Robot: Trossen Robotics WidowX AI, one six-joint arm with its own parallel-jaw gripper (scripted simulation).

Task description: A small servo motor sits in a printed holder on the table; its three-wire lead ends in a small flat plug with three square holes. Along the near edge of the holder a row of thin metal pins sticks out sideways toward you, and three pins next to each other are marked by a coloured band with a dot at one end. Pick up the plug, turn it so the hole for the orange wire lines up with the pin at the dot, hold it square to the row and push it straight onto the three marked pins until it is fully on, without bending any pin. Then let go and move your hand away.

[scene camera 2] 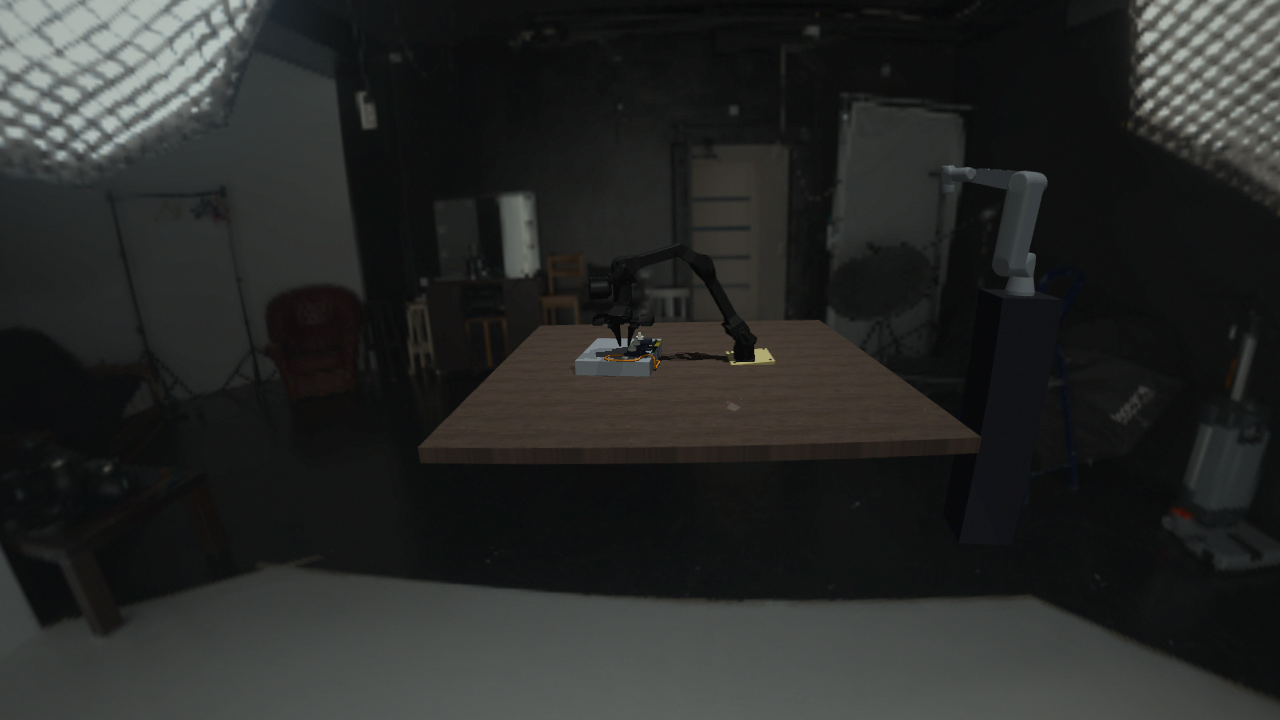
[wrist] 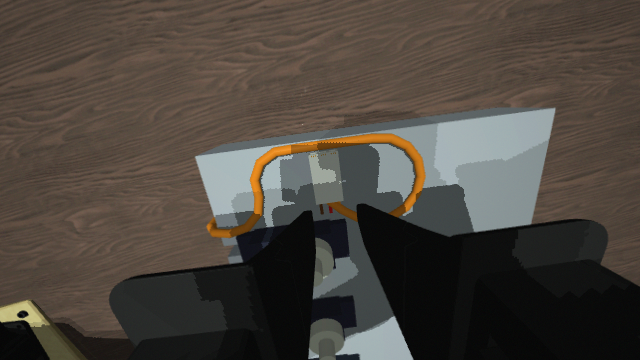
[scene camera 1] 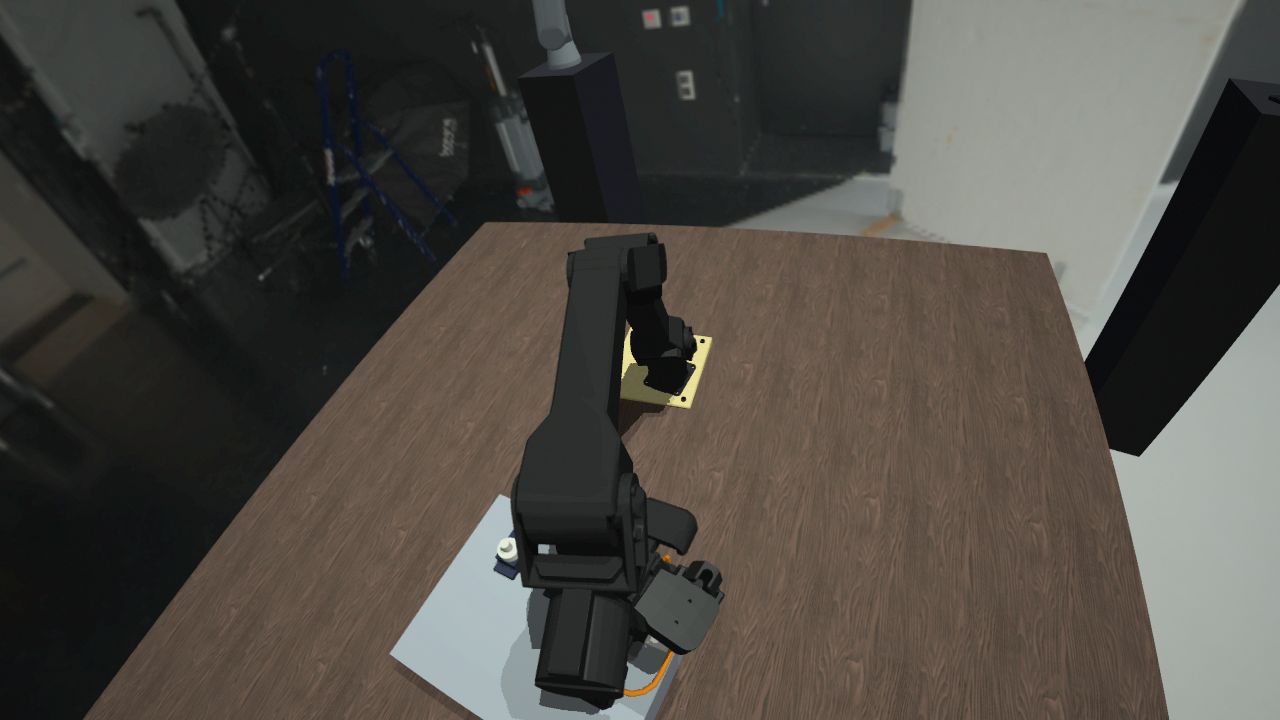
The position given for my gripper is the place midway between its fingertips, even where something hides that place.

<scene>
I see my gripper (scene camera 1: 641,624) and a grey printed holder (wrist: 483,168).
My gripper also shows in scene camera 2 (scene camera 2: 624,346) and in the wrist view (wrist: 334,215).
</scene>
